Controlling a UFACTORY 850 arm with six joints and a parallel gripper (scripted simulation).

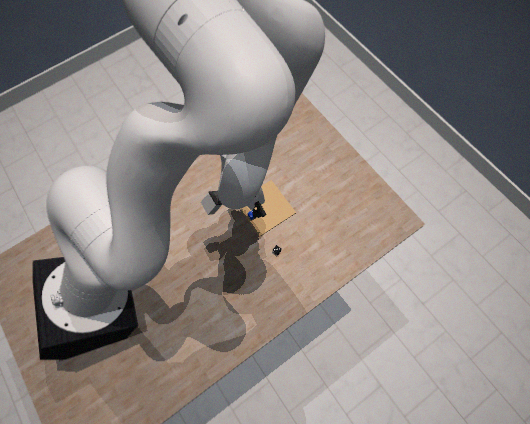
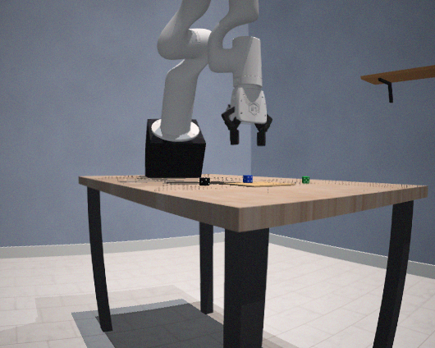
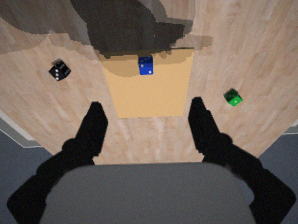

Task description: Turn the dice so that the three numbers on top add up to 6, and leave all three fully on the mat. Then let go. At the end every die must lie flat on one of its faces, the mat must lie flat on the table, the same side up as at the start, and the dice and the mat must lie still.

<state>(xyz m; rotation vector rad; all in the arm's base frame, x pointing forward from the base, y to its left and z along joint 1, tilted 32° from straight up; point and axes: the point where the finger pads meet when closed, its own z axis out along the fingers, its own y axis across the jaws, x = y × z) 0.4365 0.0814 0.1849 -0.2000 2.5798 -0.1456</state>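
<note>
My hand is 17 cm to the right of the green die, 11 cm above it and 5 cm short of it. From my hand the other things lie so: blue die (10 cm below); then black die (14 cm to the right, 11 cm below, 2 cm ahead); then tan mat (11 cm below, 5 cm ahead, 1 cm to the left).
</note>
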